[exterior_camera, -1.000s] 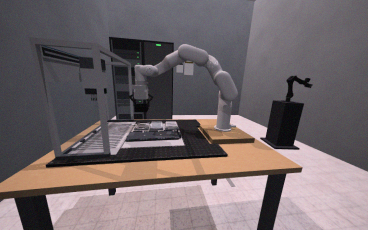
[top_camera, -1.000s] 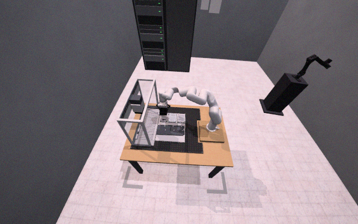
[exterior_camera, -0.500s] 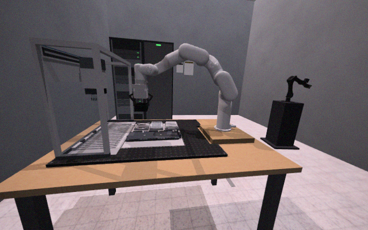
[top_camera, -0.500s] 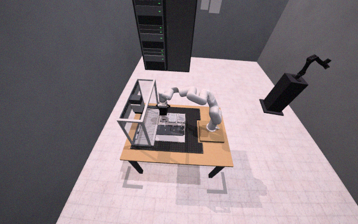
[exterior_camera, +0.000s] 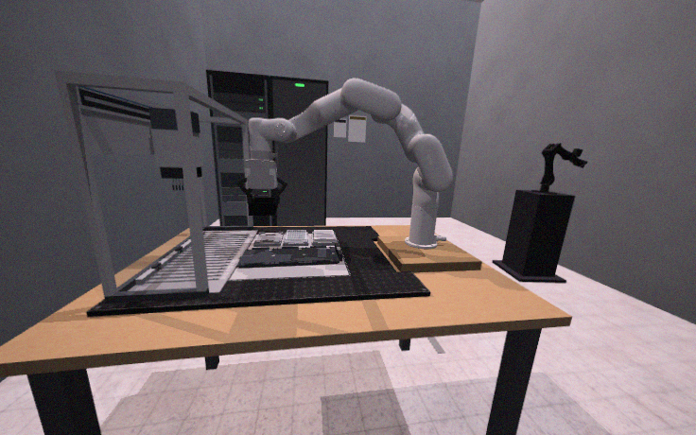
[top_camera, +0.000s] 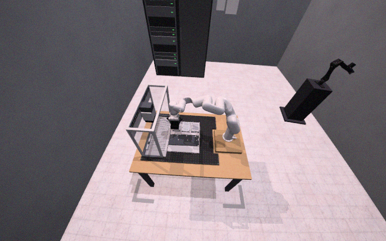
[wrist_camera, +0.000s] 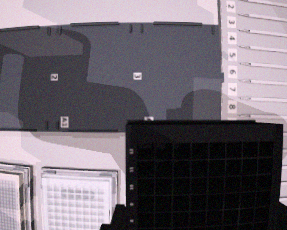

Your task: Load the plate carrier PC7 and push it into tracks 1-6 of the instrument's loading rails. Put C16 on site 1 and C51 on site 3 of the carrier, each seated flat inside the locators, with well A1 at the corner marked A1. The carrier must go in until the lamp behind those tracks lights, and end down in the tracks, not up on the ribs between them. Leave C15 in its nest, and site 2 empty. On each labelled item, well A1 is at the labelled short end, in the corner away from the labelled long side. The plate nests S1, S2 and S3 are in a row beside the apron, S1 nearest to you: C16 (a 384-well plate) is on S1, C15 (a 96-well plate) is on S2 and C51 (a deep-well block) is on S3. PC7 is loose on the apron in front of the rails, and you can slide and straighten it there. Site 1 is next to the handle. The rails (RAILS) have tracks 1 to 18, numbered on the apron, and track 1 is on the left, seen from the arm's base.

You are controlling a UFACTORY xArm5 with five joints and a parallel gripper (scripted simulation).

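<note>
Now: hand 120 mm past the grey plate carrier PC7, 100 mm to the right of it and 160 mm above it. The rest, counted from my hand: post (50 mm ahead, 340 mm to the left, 80 mm above); 96-well plate C15 (100 mm behind, 90 mm to the right, 150 mm below).
</note>
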